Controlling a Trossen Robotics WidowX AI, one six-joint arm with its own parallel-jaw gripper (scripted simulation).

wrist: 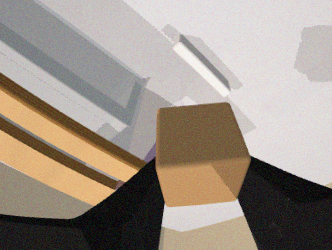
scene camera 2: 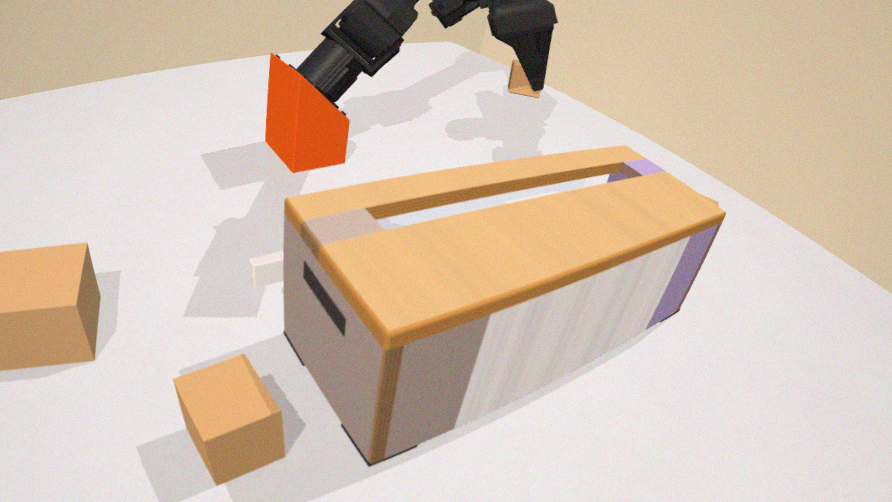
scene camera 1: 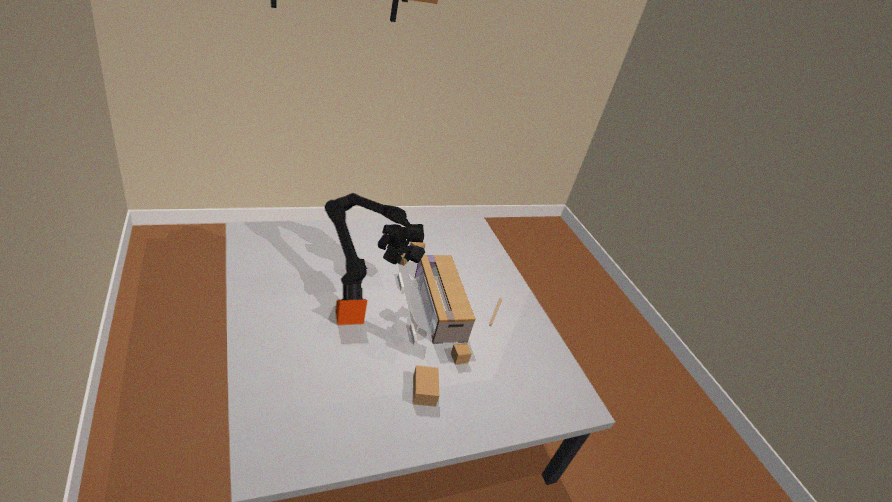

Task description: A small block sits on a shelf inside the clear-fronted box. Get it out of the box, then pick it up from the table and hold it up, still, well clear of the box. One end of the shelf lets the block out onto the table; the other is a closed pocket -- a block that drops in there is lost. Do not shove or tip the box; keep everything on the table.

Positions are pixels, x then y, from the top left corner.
my gripper: wrist 196, 161; scene camera 2 537, 87; scene camera 1 404, 259
box: wrist 85, 122; scene camera 2; scene camera 1
larger tan block: scene camera 2; scene camera 1; not seen in the wrist view (out of frame)
same spot on box: [scene camera 1: 450, 318] = [scene camera 2: 318, 229]
same spot on larger tan block: [scene camera 2: 57, 299] = [scene camera 1: 436, 371]
